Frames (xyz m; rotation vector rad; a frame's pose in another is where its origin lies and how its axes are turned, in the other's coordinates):
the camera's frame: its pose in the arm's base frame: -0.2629 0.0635 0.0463 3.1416 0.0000 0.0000
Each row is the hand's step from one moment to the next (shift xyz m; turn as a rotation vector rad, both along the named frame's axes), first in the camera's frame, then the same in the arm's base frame.
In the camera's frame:
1: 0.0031 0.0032 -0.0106 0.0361 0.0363 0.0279
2: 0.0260 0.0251 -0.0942 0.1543 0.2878 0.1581
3: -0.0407 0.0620 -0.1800 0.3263 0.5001 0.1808
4: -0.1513 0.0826 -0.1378 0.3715 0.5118 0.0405
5: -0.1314 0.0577 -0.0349 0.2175 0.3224 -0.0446
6: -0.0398 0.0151 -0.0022 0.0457 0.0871 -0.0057
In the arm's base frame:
1: 0.0031 -0.0032 0.0106 0.0361 -0.0363 -0.0279
2: 0.0260 -0.0251 0.0942 0.1543 -0.2878 -0.1581
3: -0.0407 -0.0620 0.1800 0.3263 -0.5001 -0.1808
4: -0.1513 -0.0826 0.1378 0.3715 -0.5118 -0.0405
5: -0.1314 -0.0577 0.0349 0.2175 -0.3224 0.0446
6: -0.0398 -0.0151 0.0022 0.0457 -0.0871 0.0057

